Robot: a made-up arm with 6 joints.
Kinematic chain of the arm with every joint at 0, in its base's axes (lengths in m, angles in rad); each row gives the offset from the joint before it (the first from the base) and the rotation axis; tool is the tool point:
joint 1: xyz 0 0 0.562 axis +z
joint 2: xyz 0.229 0 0 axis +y
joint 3: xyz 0 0 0.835 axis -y
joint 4: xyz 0 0 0.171 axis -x
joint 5: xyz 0.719 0 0 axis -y
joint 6: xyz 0.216 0 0 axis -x
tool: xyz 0 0 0
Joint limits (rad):
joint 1: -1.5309..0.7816
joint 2: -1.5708..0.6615
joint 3: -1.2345..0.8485
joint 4: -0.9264..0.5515
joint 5: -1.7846..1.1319
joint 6: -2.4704..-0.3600
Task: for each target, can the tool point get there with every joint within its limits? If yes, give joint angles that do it. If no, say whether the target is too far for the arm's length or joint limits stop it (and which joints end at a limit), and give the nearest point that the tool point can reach.
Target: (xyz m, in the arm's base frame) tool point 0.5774 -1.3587 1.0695
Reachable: yes | joints -1.1033 0.4525 -0.1553 -0.6364 0.8555 -0.8969
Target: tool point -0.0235 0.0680 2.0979
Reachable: yes | joints -0.6533 -0.6980 0.4825 -0.5923 -0.3357 -1.9552
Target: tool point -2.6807 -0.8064 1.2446
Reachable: no: too far | nearest point -1.4073 -0.4233 0.9550 | short by 1.361 m
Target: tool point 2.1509 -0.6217 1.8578
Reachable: no: too far | nearest point 1.5570 -0.4500 1.5948 | short by 0.672 m
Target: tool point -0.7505 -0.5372 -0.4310
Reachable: no: joint limits stop it (at a limit: joint 1, joint 2, joint 3, joint 4) | nearest point -0.0765 -0.6970 0.2967 | short by 1.005 m
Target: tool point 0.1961 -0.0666 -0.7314
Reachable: no: joint limits stop it (at a limit: joint 2, joint 3) | nearest point 0.5651 -0.1919 0.2833 | short by 1.087 m
